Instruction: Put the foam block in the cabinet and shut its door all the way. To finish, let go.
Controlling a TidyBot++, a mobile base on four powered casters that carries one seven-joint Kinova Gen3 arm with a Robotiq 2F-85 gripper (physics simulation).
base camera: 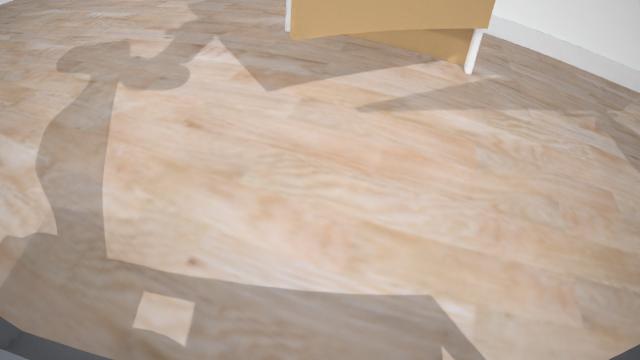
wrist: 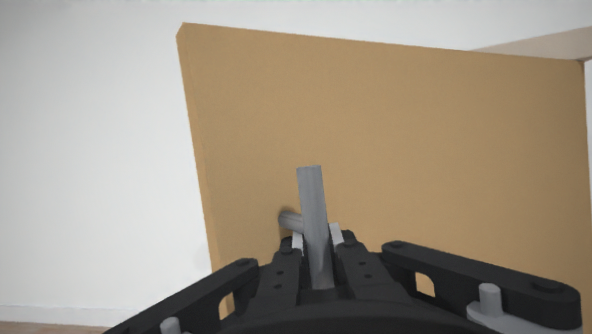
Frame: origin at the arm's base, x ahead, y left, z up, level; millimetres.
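Seen in the pictures: gripper, fingertip midpoint: [wrist: 317, 241].
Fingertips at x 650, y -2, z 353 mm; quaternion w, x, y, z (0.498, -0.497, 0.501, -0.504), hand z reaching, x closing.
A point is followed by its place in that frame.
In the wrist view the cabinet door [wrist: 380, 140] @[x 695, y -55, z 404 mm] is a flat tan panel with a grey bar handle [wrist: 311, 195] @[x 618, y -1, z 385 mm] near its left edge. My gripper [wrist: 317, 241] @[x 650, y -2, z 353 mm] is shut on the handle bar, one finger on each side of it. In the base camera view the lower part of the tan cabinet [base camera: 390, 15] @[x 734, y -114, z -213 mm] shows at the top, with a white leg at its right. The door seems to stand at an angle to the cabinet; how far it is open is hard to tell. The foam block does not show in either view.
A white wall [wrist: 90, 150] @[x 1940, y 1021, z 499 mm] [base camera: 575, 35] @[x 1365, y -1049, z -269 mm] stands beside and behind the cabinet. A white cabinet leg [base camera: 473, 52] @[x 951, y -397, z -328 mm] meets the wooden floor [base camera: 320, 190] @[x 455, y -12, z -396 mm]. Shadows of the arm and base lie on the floor at the left and front.
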